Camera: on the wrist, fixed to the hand. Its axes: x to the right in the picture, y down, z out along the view.
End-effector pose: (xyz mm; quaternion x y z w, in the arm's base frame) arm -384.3 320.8 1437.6 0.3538 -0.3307 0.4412 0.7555
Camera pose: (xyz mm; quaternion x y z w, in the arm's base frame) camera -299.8 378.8 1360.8 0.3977 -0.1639 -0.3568 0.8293
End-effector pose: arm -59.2 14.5 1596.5 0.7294 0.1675 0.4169 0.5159
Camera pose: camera -129.5 106.2 1541.3 0.3341 0.4739 -0.1686 0.7971
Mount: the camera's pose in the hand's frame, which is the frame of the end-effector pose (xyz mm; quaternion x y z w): -4.1 -73.9 -104.5 -0.1833 -0.1513 -0.7090 0.6640
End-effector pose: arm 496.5 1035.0 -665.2 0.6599 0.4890 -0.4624 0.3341
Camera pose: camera 455.2 1149.0 -624.0 -0.0397 0.8267 -0.5541 0.0889
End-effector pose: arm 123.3 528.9 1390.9 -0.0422 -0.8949 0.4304 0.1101
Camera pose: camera 153.1 561.5 1511.1 0.6514 -0.7197 0.0501 0.2351
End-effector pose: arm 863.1 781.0 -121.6 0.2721 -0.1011 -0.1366 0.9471
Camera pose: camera 872.0 773.1 -249.1 0.0581 0.0075 -0.8219 0.5666
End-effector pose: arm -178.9 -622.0 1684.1 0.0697 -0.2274 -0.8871 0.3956
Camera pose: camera -193.9 -612.3 1557.3 -0.0008 -0.0012 0.9217 0.3879
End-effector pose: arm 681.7 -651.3 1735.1 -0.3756 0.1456 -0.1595 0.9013
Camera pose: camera 624.9 -764.9 1718.6 -0.5419 -0.2767 -0.6614 0.4385
